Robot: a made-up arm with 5 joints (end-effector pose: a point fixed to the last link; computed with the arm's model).
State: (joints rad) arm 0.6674 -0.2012 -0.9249 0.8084 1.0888
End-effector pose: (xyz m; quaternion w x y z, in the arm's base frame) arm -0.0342 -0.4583 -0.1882 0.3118 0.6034 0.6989 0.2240
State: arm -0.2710 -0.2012 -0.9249 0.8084 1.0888
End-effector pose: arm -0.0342 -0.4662 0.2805 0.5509 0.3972 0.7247 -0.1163
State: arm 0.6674 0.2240 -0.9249 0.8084 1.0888
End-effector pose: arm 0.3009 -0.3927 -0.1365 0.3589 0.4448 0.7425 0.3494
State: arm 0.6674 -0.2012 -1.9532 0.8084 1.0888
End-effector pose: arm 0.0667 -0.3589 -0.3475 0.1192 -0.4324 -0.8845 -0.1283
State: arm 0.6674 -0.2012 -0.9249 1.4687 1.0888
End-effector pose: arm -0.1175 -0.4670 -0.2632 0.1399 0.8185 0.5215 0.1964
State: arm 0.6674 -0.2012 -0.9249 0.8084 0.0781
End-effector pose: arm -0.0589 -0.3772 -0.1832 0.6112 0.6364 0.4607 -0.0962
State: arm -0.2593 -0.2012 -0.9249 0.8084 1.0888
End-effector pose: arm -0.0342 -0.4689 0.2751 0.5486 0.4005 0.7254 -0.1120
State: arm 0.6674 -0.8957 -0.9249 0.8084 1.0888
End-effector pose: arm -0.5636 -0.3225 -0.0812 0.2058 0.8014 0.5616 0.0002
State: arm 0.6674 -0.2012 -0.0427 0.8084 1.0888
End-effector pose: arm -0.2144 -0.4422 -0.1493 0.6210 0.6265 0.3925 0.2604
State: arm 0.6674 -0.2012 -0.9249 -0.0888 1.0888
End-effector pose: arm 0.0112 -0.3535 -0.0904 0.4883 0.2124 0.8167 0.2225
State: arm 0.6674 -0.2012 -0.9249 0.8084 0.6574
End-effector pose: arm -0.0516 -0.4265 -0.1783 0.4541 0.6374 0.6160 0.0896
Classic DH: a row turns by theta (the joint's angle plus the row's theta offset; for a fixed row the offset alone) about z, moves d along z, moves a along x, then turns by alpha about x. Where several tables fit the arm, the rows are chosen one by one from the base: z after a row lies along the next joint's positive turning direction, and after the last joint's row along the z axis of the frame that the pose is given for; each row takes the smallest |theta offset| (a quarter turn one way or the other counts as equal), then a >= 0, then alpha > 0; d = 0 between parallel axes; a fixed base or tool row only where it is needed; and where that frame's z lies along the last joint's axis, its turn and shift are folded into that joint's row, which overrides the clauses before.
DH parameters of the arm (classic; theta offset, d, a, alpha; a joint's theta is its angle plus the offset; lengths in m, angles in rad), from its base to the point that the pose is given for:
base (fixed): 1.5708 0.054 0 1.5708
joint 1: 0 -0.06 0.308 -1.5708
joint 2: -1.5708 -0.091 0.075 1.5708
joint 3: 1.5708 0.701 0.057 1.5708
joint 4: 0 0.004 0.14 1.5708
joint 5: -1.5708 0.039 0.064 -1.5708
tool (fixed): 3.1416 -0.06 0 0

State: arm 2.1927 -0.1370 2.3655 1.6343 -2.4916
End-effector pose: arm -0.2266 0.3805 -0.3245 0.8559 0.1445 0.2175 0.4463
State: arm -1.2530 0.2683 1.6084 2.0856 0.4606
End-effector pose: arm 0.1994 -0.3108 0.4477 0.5371 0.1964 0.2929 0.7663
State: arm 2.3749 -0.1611 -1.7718 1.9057 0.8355
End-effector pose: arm -0.0624 0.4129 -0.3183 0.6681 -0.4019 -0.5378 -0.3206
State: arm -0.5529 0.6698 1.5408 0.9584 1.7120
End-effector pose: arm 0.3615 -0.4474 0.1761 0.6443 -0.2339 0.2588 0.6806
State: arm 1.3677 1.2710 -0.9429 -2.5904 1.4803
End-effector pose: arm 0.5221 0.1279 0.0854 0.7445 -0.5515 -0.1739 -0.3337
